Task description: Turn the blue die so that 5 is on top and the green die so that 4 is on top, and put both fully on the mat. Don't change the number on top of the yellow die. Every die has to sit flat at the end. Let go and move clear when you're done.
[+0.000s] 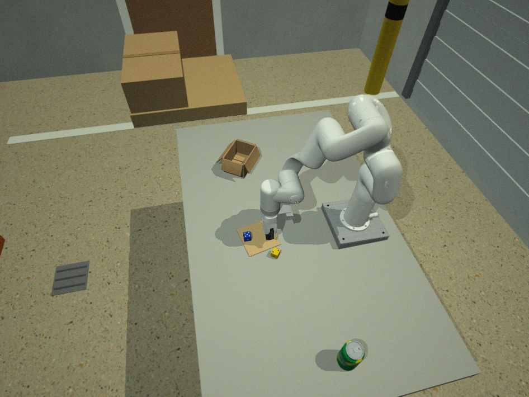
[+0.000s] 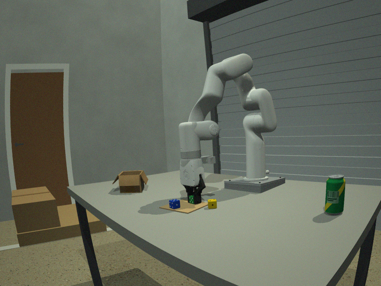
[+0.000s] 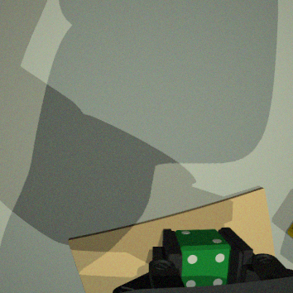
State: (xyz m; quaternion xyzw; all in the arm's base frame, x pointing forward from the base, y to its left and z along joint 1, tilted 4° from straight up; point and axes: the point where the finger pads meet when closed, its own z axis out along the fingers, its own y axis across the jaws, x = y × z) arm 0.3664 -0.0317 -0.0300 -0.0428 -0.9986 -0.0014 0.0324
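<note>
The green die is 10 mm below my hand. From my hand the other things lie so: yellow die 90 mm to the left, 10 mm below; then cardboard mat 40 mm ahead, 20 mm below; then blue die 90 mm ahead, 10 mm to the right, 10 mm below.
</note>
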